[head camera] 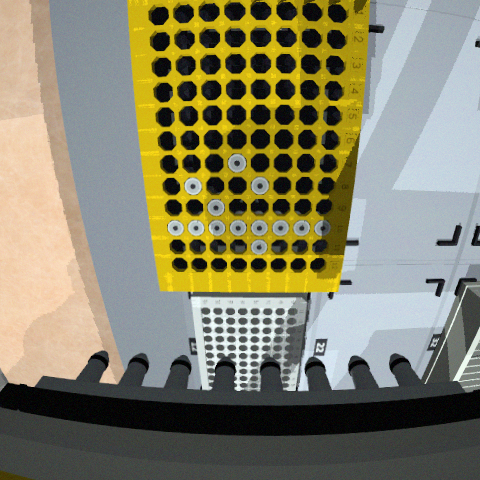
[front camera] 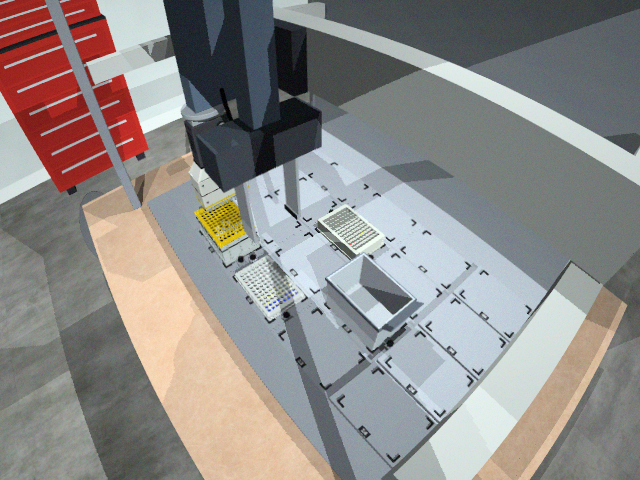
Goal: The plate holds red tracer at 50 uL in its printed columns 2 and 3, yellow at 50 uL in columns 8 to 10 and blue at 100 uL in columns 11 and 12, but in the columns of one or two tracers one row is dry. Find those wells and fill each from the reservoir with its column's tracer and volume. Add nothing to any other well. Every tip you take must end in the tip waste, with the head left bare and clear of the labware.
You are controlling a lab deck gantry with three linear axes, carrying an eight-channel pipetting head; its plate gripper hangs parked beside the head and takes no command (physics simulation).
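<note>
The pipetting head (front camera: pixel 206 191) is over the yellow tip rack (front camera: pixel 223 242) (head camera: pixel 250 280). Its eight nozzles (head camera: pixel 270 367) are bare in the head view. The rack has a full line of tips at printed 10 and a few single tips at 7, 8, 9 and 11. The plate (front camera: pixel 268 281) (head camera: pixel 197 320) lies beside the rack; blue wells show at its near end in the front view, and nozzles partly cover it in the head view. The reservoir (front camera: pixel 351 227) (head camera: pixel 450 335) shows ribbed troughs. The grey tip waste (front camera: pixel 356 315) stands open-topped. The parked gripper (front camera: pixel 271 225) is open, its paddles apart and empty.
The black gripper body (front camera: pixel 258 144) hangs beside the head, its paddles reaching down between the rack and the reservoir. Black corner locators and knobs (front camera: pixel 389 342) dot the deck. A red drawer cabinet (front camera: pixel 77 103) stands behind the bench at the left.
</note>
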